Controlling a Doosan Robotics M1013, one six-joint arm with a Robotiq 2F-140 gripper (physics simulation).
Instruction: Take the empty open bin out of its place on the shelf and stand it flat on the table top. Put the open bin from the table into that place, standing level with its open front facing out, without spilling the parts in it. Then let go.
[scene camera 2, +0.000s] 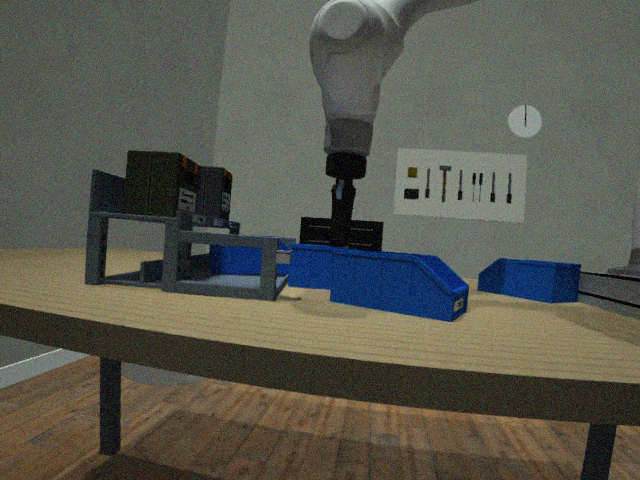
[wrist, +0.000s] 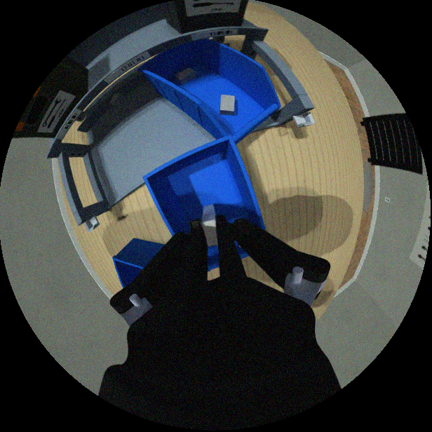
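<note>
A blue open bin (scene camera 2: 237, 259) (wrist: 241, 80) stands in the right bay of the grey shelf (scene camera 2: 268, 267) (wrist: 153, 137). It holds a grey block (wrist: 227, 102) and a small dark part (wrist: 186, 73). A second blue open bin (scene camera 2: 390, 281) (wrist: 213, 181) is empty. It stands flat on the table (scene camera 2: 318, 324) (wrist: 314, 160) just in front of the shelf, with its open front facing away from it. My gripper (scene camera 2: 342, 238) (wrist: 209, 219) is shut and empty. It points straight down, with its fingertips low inside this empty bin, partly hidden by the bin's wall in the scene view.
A third blue bin (scene camera 2: 523, 278) (wrist: 132, 257) stands on the table, apart from the others. Two black toolboxes (scene camera 2: 161, 183) (scene camera 2: 215, 190) sit on top of the shelf. A black slatted box (scene camera 2: 366, 235) (wrist: 393, 141) stands behind the table. A tool board (scene camera 2: 461, 186) hangs on the wall.
</note>
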